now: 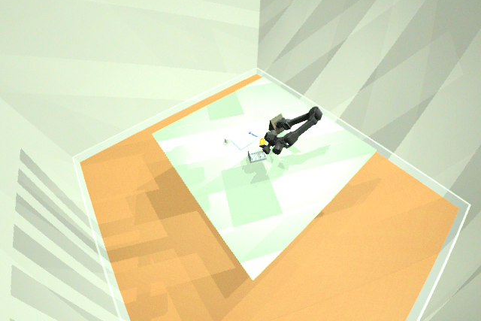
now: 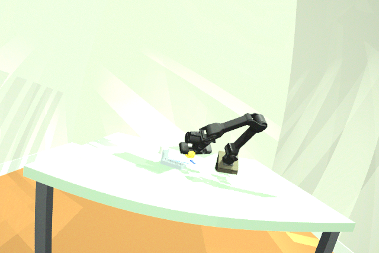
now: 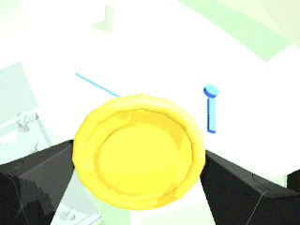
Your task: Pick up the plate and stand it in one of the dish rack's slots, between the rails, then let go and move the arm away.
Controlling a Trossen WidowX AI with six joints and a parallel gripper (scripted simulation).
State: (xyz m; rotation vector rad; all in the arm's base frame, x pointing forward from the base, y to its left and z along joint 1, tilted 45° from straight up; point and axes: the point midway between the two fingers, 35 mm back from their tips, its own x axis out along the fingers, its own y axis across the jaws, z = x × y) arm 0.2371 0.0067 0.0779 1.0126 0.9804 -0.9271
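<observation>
The dish rack lies 80 mm ahead of my gripper tip, 60 mm below it and 40 mm to the left of it. The rest, counted from my gripper tip: light blue mat (150 mm to the right, 80 mm below, 40 mm ahead); blue spoon (150 mm to the right, 70 mm below, 60 mm behind); yellow plate (10 mm to the left, 10 mm above).
</observation>
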